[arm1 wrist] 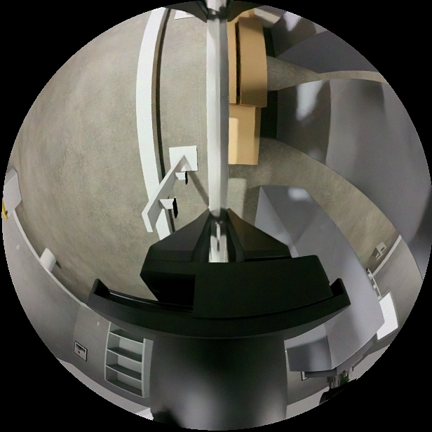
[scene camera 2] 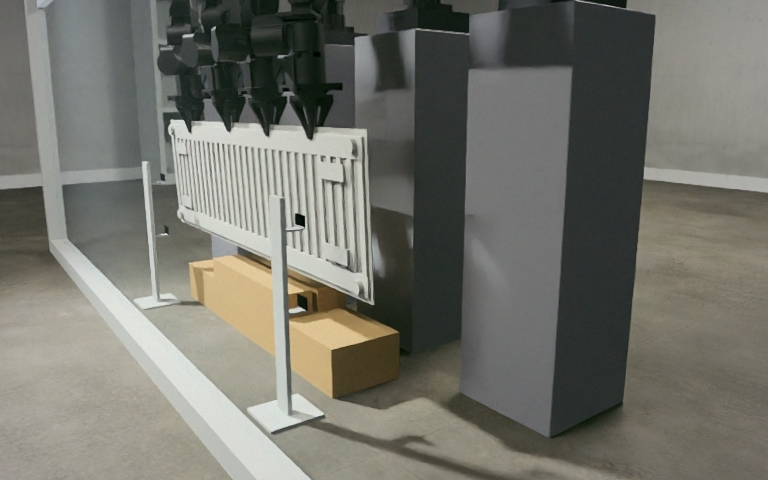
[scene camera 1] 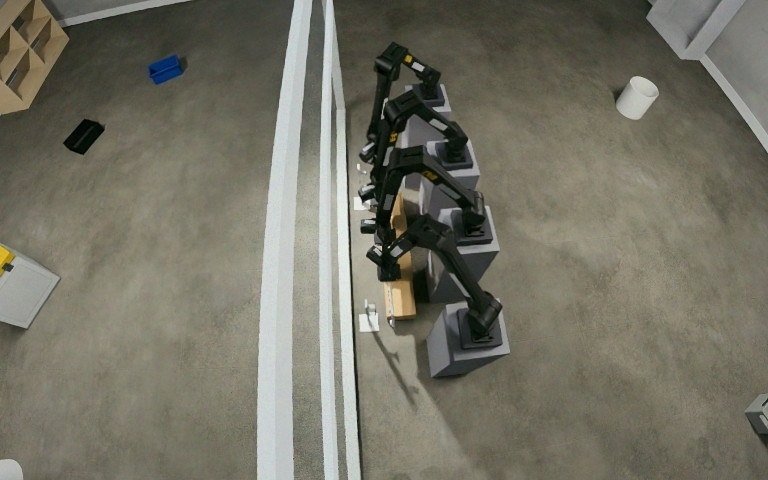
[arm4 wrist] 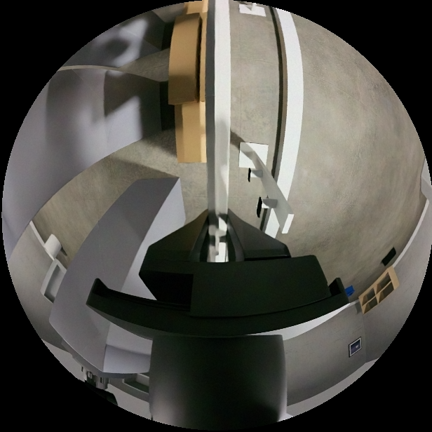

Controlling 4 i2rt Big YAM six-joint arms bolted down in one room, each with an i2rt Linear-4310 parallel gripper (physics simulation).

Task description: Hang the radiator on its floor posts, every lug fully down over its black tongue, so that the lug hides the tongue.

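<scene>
The white radiator (arm1 wrist: 217, 100) (arm4 wrist: 218, 100) (scene camera 2: 339, 147) hangs upright above the boxes, apart from the posts. Its lugs (scene camera 2: 333, 171) (scene camera 2: 337, 255) face the post side. The near white post (scene camera 2: 277, 283) and far post (scene camera 2: 150, 249) carry black tongues (scene camera 2: 300, 220) (scene camera 2: 302, 302) (scene camera 2: 166, 229), uncovered; a post (arm1 wrist: 161, 190) (arm4 wrist: 272, 186) also shows in each wrist view. Arm1's gripper (arm1 wrist: 218, 214) and arm4's gripper (arm4 wrist: 218, 214) are shut on the radiator's top edge. In scene camera 2, several grippers grip that edge, the rightmost gripper (scene camera 2: 310, 134) nearest the camera. Arm2 and arm3 cannot be placed.
Cardboard boxes (arm1 wrist: 244, 135) (arm4 wrist: 191, 135) (scene camera 2: 368, 350) lie below the radiator. Grey pedestals (scene camera 1: 444, 356) (scene camera 2: 515, 226) stand behind it. A white floor rail (scene camera 1: 277, 283) (scene camera 2: 169, 384) runs beyond the posts. A white bin (scene camera 1: 635, 99) stands farther off.
</scene>
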